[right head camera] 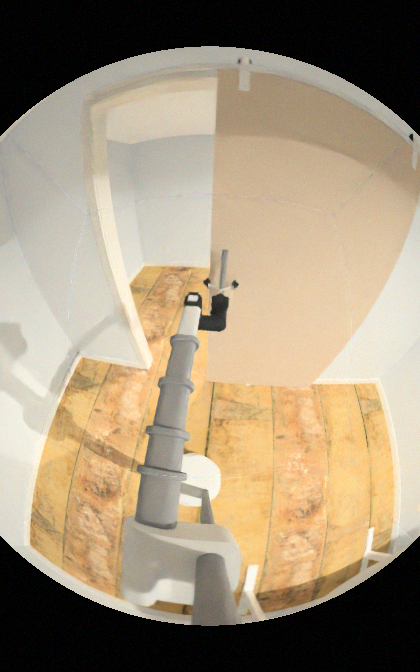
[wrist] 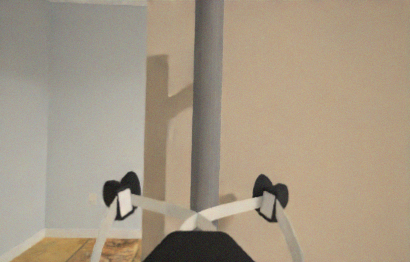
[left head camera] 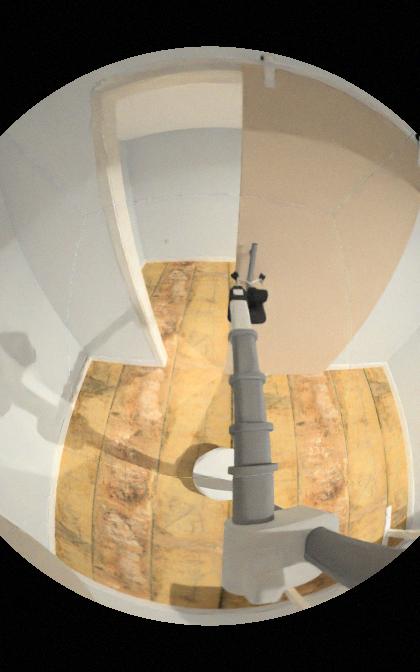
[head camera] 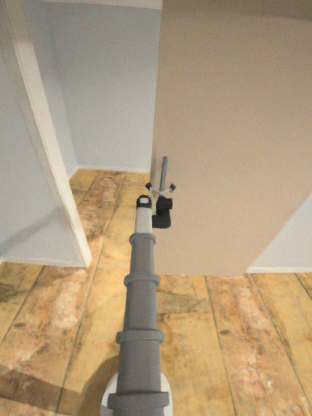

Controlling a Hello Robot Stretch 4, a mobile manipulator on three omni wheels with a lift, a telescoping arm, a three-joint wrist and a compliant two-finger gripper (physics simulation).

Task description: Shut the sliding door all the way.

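Places are measured from the robot's base along level axes (x ahead, y down, z left), in metres.
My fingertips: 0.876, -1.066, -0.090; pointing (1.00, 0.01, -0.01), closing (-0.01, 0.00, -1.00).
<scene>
Behind a point stands the place of what it marks, as x, y, z.
The tan sliding door [head camera: 230, 125] @(0.892, -1.405, -0.395) [left head camera: 300, 200] [right head camera: 280, 225] [wrist: 320, 100] @(0.898, -1.162, -0.227) stands partly open and covers the right side of the doorway. A grey vertical bar handle [head camera: 164, 172] @(0.833, -1.164, -0.099) [left head camera: 253, 260] [right head camera: 224, 265] [wrist: 207, 110] @(0.832, -1.142, -0.096) stands out from the door near its left edge. My gripper [head camera: 161, 187] @(0.876, -1.066, -0.090) [left head camera: 248, 276] [right head camera: 221, 284] [wrist: 197, 188] @(0.876, -1.066, -0.090) is open in front of the handle. In the wrist view the handle rises between the two fingertips, a little right of the midline, with a gap to each fingertip. The lower end of the handle is hidden behind the gripper.
The doorway's opening is on the left, with a cream door frame post [head camera: 47, 145] @(0.992, -1.220, 0.556) [left head camera: 125, 235] [right head camera: 112, 235] at its far side. A blue-grey room wall [wrist: 95, 110] @(3.237, -1.301, 0.949) shows through it. Roller hangers [left head camera: 269, 72] [right head camera: 244, 75] hold the door's top. My extended arm [head camera: 140, 300] @(0.221, -1.179, 0.002) [left head camera: 250, 400] [right head camera: 172, 405] crosses the wooden floor.
</scene>
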